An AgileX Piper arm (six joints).
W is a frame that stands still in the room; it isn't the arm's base.
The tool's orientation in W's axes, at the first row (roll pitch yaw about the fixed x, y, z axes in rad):
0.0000 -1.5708 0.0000
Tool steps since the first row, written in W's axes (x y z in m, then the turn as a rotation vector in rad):
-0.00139 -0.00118 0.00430 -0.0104 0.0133 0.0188
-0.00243 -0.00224 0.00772 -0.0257 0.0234 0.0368
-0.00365 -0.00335 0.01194 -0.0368 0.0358 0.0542
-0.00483 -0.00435 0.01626 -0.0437 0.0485 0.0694
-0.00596 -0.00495 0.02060 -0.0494 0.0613 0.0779
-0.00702 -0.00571 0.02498 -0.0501 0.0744 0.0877
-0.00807 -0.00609 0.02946 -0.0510 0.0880 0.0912
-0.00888 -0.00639 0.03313 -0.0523 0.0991 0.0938
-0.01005 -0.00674 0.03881 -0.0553 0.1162 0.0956
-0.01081 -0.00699 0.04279 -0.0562 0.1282 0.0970
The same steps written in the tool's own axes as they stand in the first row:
0.00430 -0.00118 0.00139 0.0188 0.0133 0.0104
0.00772 -0.00224 0.00243 0.0368 0.0234 0.0257
0.01194 -0.00335 0.00365 0.0542 0.0358 0.0368
0.01626 -0.00435 0.00483 0.0694 0.0485 0.0437
0.02060 -0.00495 0.00596 0.0779 0.0613 0.0494
0.02498 -0.00571 0.00702 0.0877 0.0744 0.0501
0.02946 -0.00609 0.00807 0.0912 0.0880 0.0510
0.03313 -0.00639 0.00888 0.0938 0.0991 0.0523
0.03881 -0.00674 0.01005 0.0956 0.1162 0.0553
0.04279 -0.00699 0.01081 0.0970 0.1282 0.0562

